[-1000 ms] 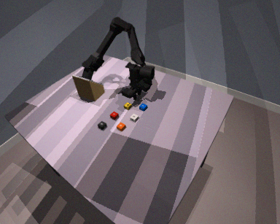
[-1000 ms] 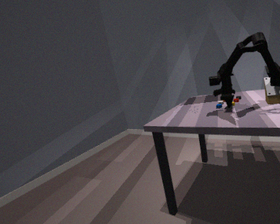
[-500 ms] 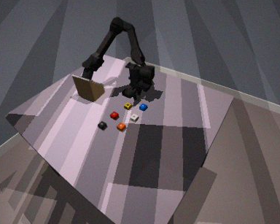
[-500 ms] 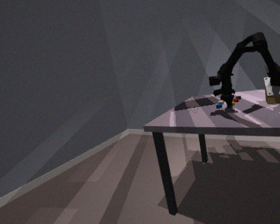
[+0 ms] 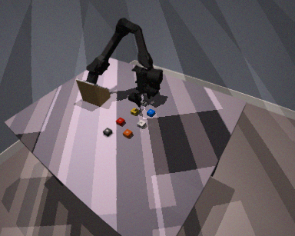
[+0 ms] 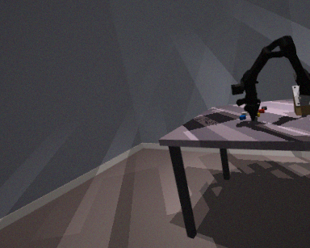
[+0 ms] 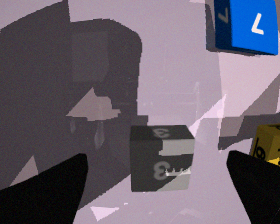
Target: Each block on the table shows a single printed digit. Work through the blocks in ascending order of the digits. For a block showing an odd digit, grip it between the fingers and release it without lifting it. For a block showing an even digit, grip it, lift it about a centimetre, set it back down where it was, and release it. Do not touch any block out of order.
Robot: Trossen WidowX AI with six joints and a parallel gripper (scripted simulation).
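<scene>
Right now the grey block is right at my gripper tip. Also, from my gripper tip: white block (130 mm to the right, 100 mm ahead); then yellow block (80 mm to the right, 10 mm ahead); then blue block (80 mm ahead, 40 mm to the right).
</scene>
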